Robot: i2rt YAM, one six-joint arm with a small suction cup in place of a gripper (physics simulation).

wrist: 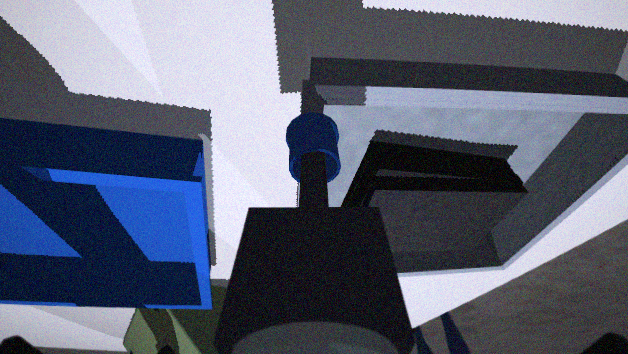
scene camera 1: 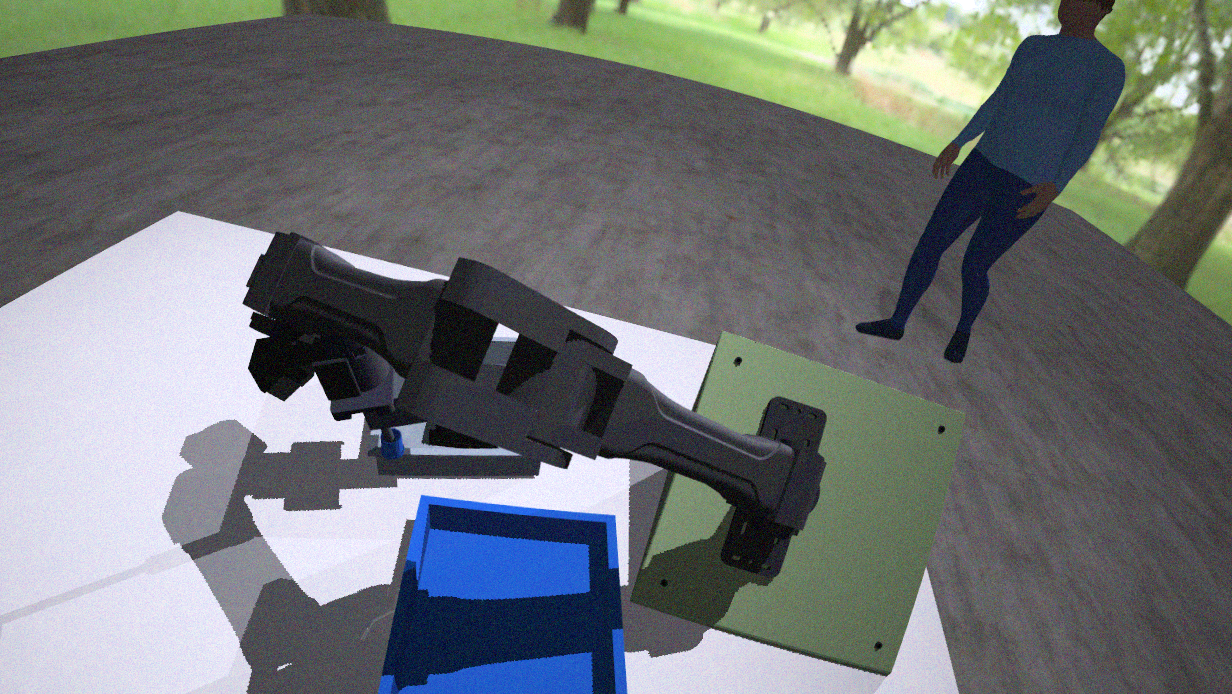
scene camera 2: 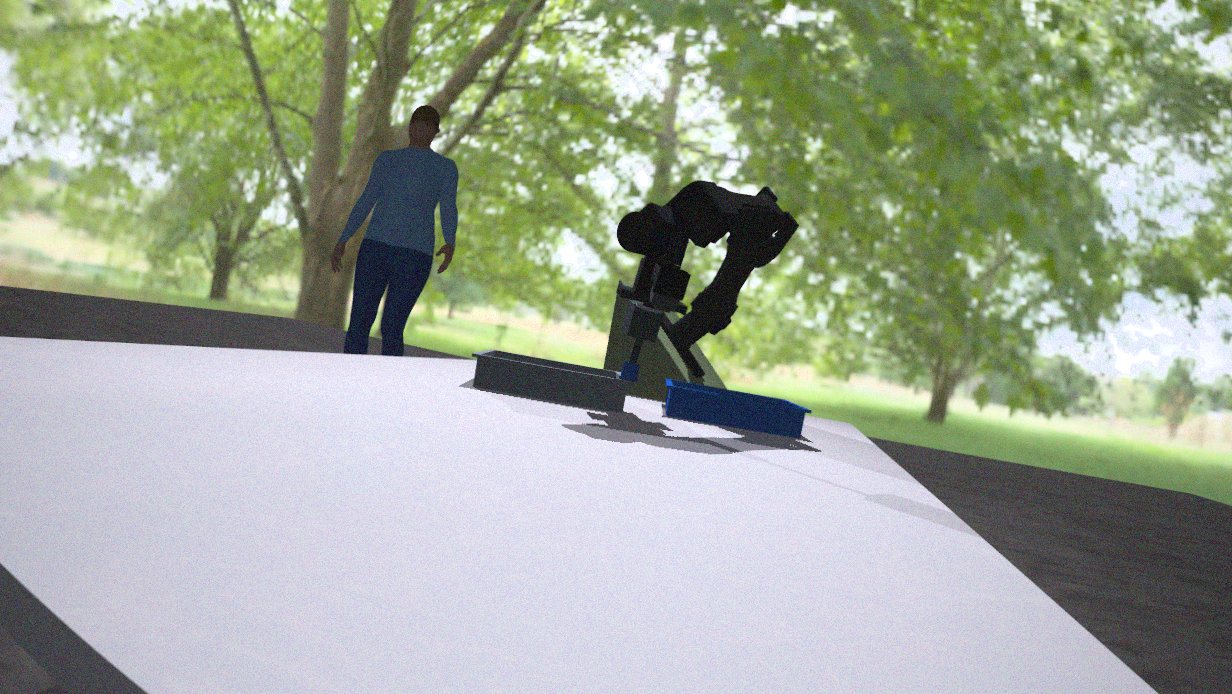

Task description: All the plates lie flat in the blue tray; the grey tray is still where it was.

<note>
My suction cup [scene camera 1: 391,451] is stuck to a grey tray. The table carries a blue tray [scene camera 1: 489,591].
The blue tray shows as well in the wrist view [wrist: 103,218] and in scene camera 2 [scene camera 2: 684,400]. My suction cup is seen too in the wrist view [wrist: 309,132] and in scene camera 2 [scene camera 2: 629,372].
</note>
